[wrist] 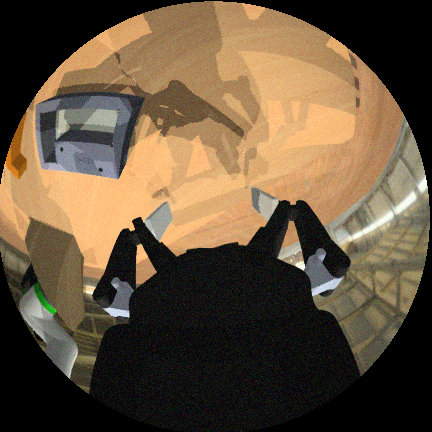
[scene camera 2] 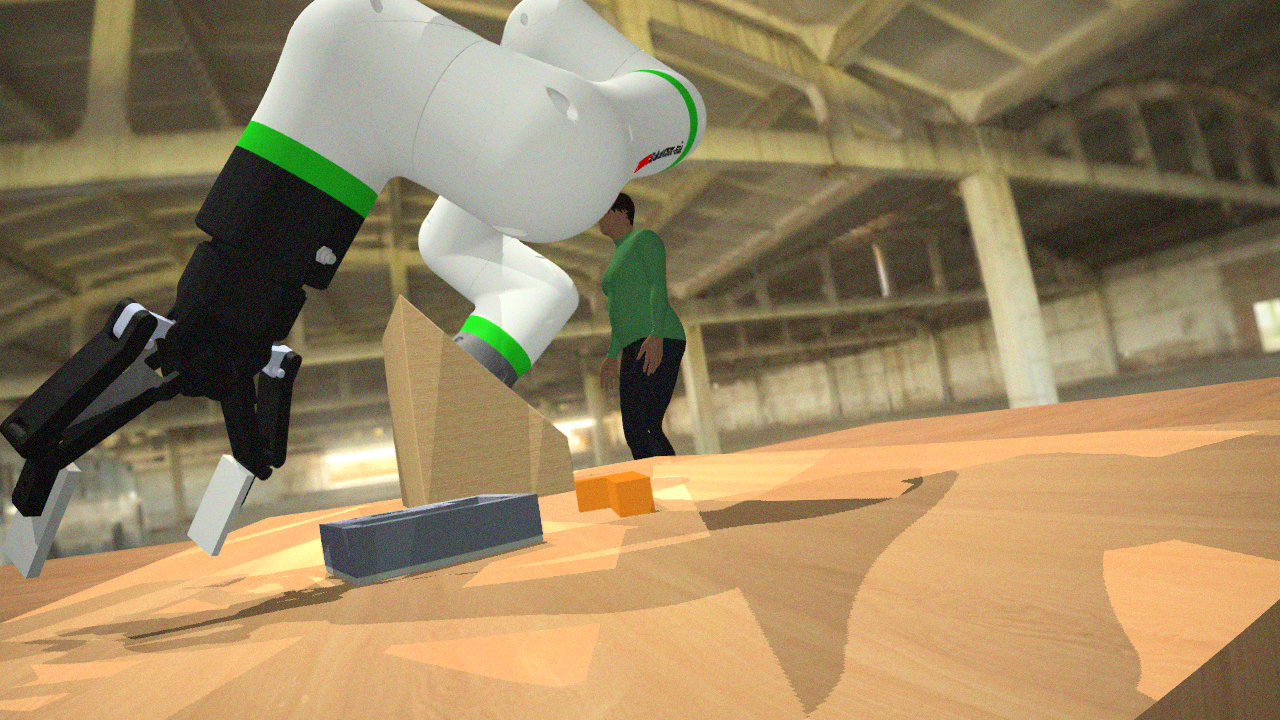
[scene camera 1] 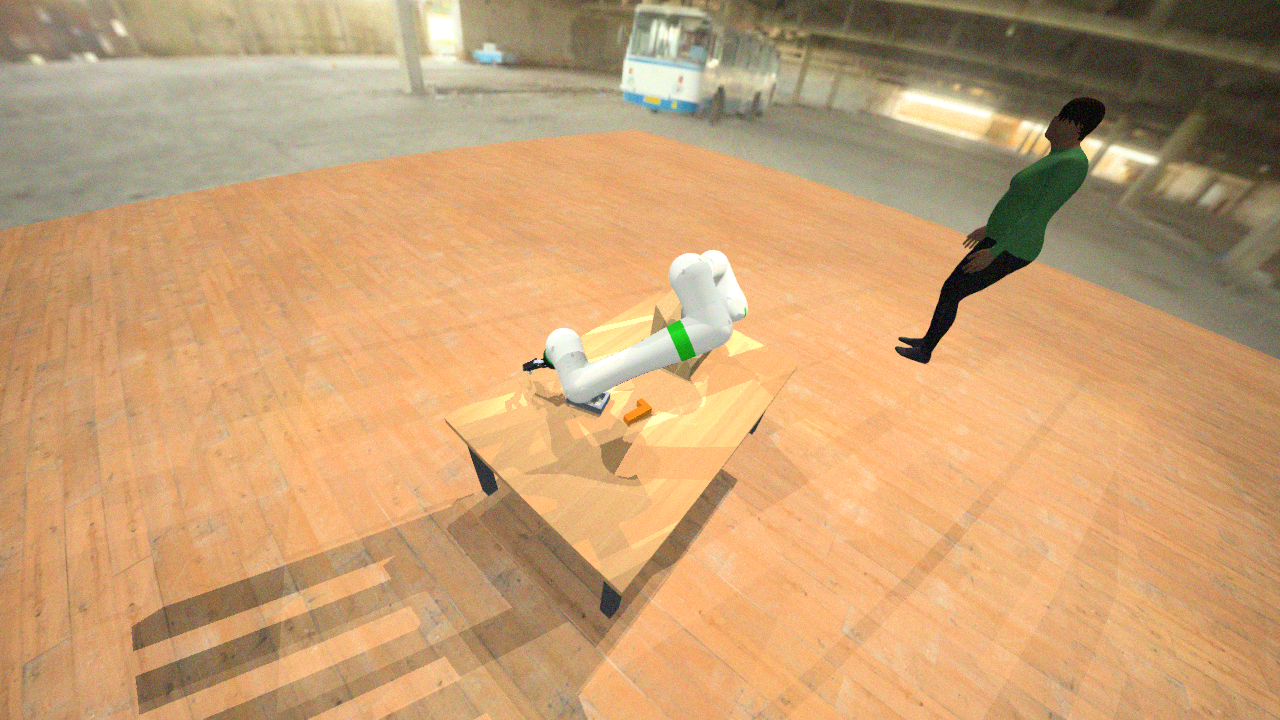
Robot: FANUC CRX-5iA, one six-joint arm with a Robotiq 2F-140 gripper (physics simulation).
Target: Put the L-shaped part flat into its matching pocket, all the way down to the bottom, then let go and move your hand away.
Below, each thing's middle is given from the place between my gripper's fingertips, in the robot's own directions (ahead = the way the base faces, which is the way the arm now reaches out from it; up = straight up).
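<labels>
My hand, from the grey pocket block (wrist: 89, 132): 21 cm to the right, 4 cm past, 2 cm above. Orange L-shaped part (scene camera 2: 628, 494), from my hand: 37 cm to the left, 13 cm behind, 2 cm below.
</labels>
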